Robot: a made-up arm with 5 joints. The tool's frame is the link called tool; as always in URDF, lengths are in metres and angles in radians. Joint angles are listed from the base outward.
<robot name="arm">
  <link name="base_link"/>
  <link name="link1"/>
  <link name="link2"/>
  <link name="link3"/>
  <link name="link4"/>
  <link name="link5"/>
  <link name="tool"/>
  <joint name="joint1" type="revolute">
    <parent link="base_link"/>
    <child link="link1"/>
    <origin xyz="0 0 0.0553" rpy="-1.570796 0 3.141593"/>
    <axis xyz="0 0 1"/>
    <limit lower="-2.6" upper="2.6"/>
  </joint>
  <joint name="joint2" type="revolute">
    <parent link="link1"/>
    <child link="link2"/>
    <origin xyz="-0.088 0.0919 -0.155" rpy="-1.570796 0 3.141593"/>
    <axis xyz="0 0 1"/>
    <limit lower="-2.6" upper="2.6"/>
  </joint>
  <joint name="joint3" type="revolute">
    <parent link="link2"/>
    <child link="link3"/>
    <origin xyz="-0.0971 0.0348 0.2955" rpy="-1.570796 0 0"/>
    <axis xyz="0 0 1"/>
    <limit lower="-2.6" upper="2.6"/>
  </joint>
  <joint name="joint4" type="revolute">
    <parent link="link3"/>
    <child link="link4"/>
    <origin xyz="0.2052 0.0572 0.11" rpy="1.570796 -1.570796 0"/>
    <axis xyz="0 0 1"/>
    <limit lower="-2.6" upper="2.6"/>
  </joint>
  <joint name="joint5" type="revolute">
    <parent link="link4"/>
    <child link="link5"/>
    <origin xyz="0.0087 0.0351 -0.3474" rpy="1.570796 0 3.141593"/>
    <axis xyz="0 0 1"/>
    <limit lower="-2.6" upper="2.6"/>
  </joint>
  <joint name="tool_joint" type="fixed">
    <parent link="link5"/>
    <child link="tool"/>
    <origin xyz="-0.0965 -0.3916 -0.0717" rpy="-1.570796 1.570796 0"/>
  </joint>
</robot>
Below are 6 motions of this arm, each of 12 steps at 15 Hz.
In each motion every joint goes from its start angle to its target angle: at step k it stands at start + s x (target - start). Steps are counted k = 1, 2, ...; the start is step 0. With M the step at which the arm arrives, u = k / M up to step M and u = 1 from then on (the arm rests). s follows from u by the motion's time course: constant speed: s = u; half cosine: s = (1 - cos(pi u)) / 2; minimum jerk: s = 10 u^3 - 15 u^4 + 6 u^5.
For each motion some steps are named. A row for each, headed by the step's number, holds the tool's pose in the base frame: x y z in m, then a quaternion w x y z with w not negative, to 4 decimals.
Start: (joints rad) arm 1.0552 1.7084 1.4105 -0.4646 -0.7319
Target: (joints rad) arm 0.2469 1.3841 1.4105 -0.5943 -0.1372
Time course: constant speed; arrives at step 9
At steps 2, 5, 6, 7, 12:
2: 0.0474 -0.5703 -0.3296 0.8847 -0.4467 0.0516 0.1229
5: -0.0792 -0.5867 -0.3313 0.8511 -0.4792 0.1508 0.1526
6: -0.1226 -0.5908 -0.3207 0.8361 -0.4900 0.1839 0.1642
7: -0.1653 -0.5941 -0.3044 0.8191 -0.5007 0.2168 0.1768
12: -0.2456 -0.5982 -0.2547 0.7789 -0.5214 0.2816 0.2052

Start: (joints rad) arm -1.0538 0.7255 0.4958 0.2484 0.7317
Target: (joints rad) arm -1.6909 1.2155 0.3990 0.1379 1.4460
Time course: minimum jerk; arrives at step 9
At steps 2, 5, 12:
2: -0.5405 -0.0088 -0.1912 0.6297 -0.0543 0.4307 0.6442
5: -0.4834 -0.0136 -0.1782 0.5603 -0.0124 0.3075 0.7690
12: -0.4457 0.0416 -0.1676 0.5439 0.0426 0.1936 0.8154

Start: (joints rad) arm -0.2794 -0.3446 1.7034 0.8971 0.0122
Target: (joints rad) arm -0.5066 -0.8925 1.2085 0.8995 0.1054
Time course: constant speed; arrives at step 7
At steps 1, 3, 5, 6, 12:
1: -0.5790 0.7381 0.3467 0.5741 0.4591 0.6708 0.0982
3: -0.4974 0.8274 0.2293 0.6306 0.4543 0.6276 0.0453
5: -0.4111 0.8836 0.0969 0.6832 0.4320 0.5886 -0.0147
6: -0.3691 0.8972 0.0265 0.7072 0.4143 0.5710 -0.0466
12: -0.3297 0.9005 -0.0455 0.7294 0.3923 0.5548 -0.0793

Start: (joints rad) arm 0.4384 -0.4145 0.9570 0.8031 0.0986
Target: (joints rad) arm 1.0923 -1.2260 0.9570 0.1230 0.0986
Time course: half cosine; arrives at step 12
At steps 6, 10, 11, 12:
6: 0.1655 0.7691 -0.3816 0.9625 0.2674 0.0181 -0.0425
10: 0.4106 0.8118 -0.1284 0.8762 0.4185 -0.0660 -0.2298
11: 0.4305 0.8113 -0.0926 0.8612 0.4387 -0.0714 -0.2466
12: 0.4368 0.8109 -0.0802 0.8559 0.4457 -0.0731 -0.2520

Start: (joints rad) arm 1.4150 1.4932 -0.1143 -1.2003 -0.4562
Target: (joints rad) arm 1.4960 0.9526 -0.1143 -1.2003 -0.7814
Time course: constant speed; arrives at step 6
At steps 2, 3, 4, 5, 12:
2: 0.4151 0.6707 -0.0012 0.7069 0.2089 -0.6229 0.2620
3: 0.4036 0.6896 0.0519 0.6874 0.2538 -0.6334 0.2487
4: 0.3903 0.7035 0.1073 0.6645 0.2976 -0.6436 0.2359
5: 0.3752 0.7118 0.1643 0.6381 0.3402 -0.6534 0.2238
12: 0.3581 0.7145 0.2222 0.6085 0.3812 -0.6629 0.2122

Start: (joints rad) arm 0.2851 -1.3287 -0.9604 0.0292 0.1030
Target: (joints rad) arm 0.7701 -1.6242 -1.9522 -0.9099 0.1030
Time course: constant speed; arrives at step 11
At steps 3, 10, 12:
3: 0.2985 -0.5493 0.3805 0.4363 -0.2141 -0.5504 -0.6789
10: -0.2899 -0.4425 0.7341 0.0716 0.0806 0.7359 0.6685
12: -0.3764 -0.3980 0.7509 0.1395 0.0605 0.7500 0.6437

